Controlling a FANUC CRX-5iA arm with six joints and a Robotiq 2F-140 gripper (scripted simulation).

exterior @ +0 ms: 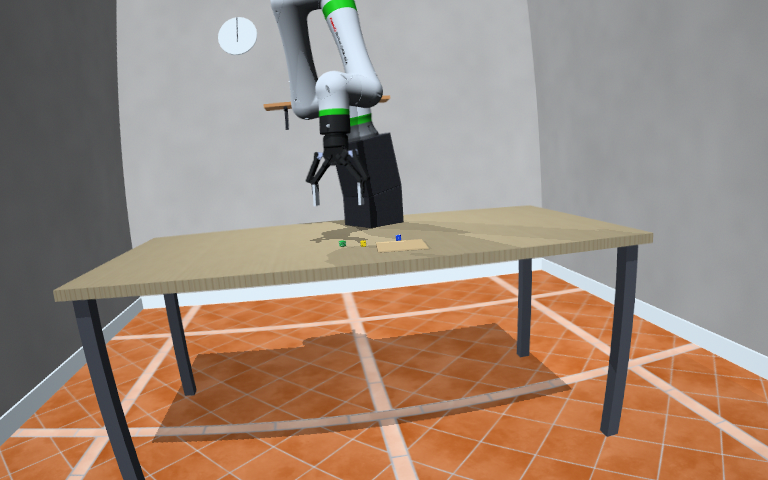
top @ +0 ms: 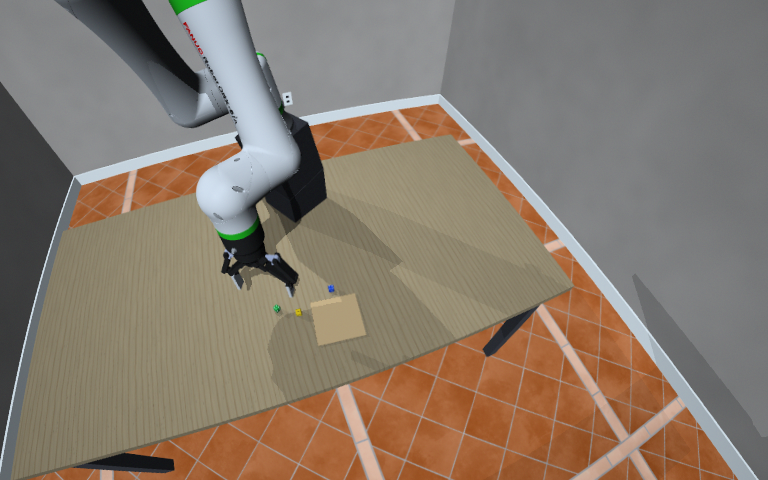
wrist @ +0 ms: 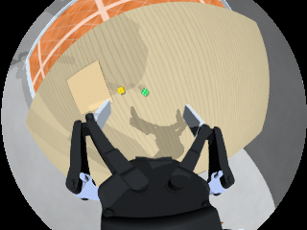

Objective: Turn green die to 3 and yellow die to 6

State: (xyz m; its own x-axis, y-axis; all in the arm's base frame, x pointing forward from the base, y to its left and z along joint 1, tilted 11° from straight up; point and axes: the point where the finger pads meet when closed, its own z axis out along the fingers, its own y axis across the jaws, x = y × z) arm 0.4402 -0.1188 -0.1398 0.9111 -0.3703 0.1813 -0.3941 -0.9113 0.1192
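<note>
Now: hand 130 mm above the green die. Round my hand: tan mat 170 mm to the left, 130 mm below, 80 mm ahead; blue die 180 mm to the left, 130 mm below, 20 mm behind; yellow die 130 mm below, 70 mm to the left, 30 mm ahead.
</note>
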